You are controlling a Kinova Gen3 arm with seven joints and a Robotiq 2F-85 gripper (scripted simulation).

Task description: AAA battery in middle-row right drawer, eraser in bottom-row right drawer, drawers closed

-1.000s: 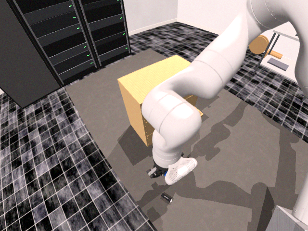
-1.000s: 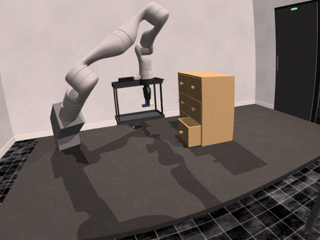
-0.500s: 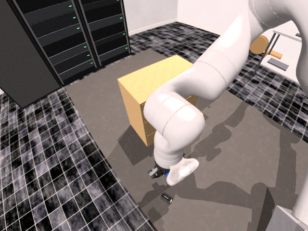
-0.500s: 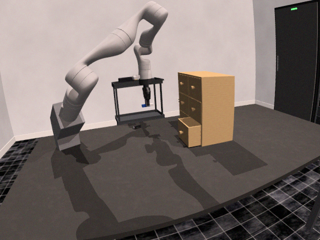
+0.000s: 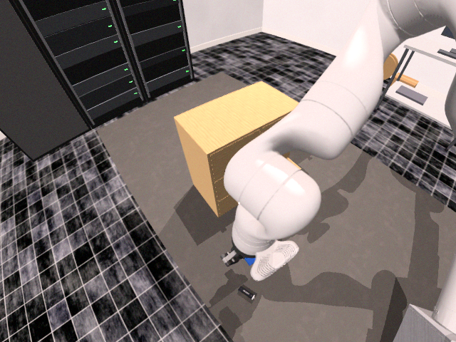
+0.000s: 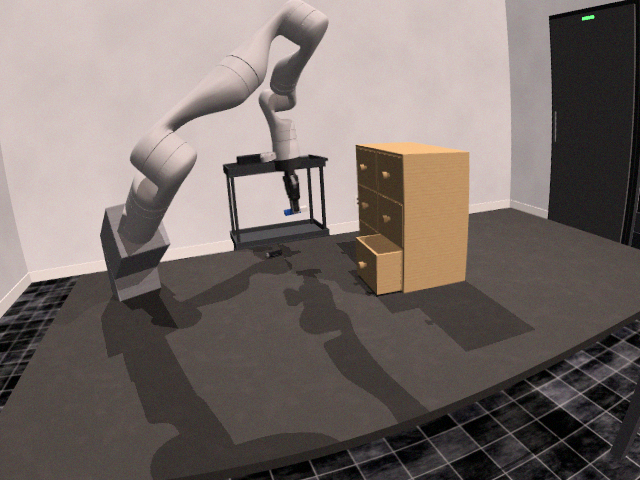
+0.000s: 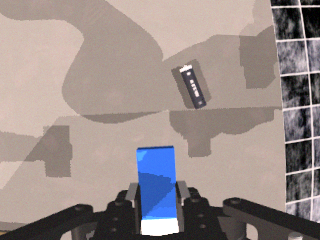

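Right now my hand is 10 mm short of the white eraser and 10 mm above it. From my hand the other things lie so: green AAA battery: 280 mm to the right, 230 mm ahead, 40 mm below; dark AAA battery: 150 mm below, 60 mm to the left, 60 mm behind.
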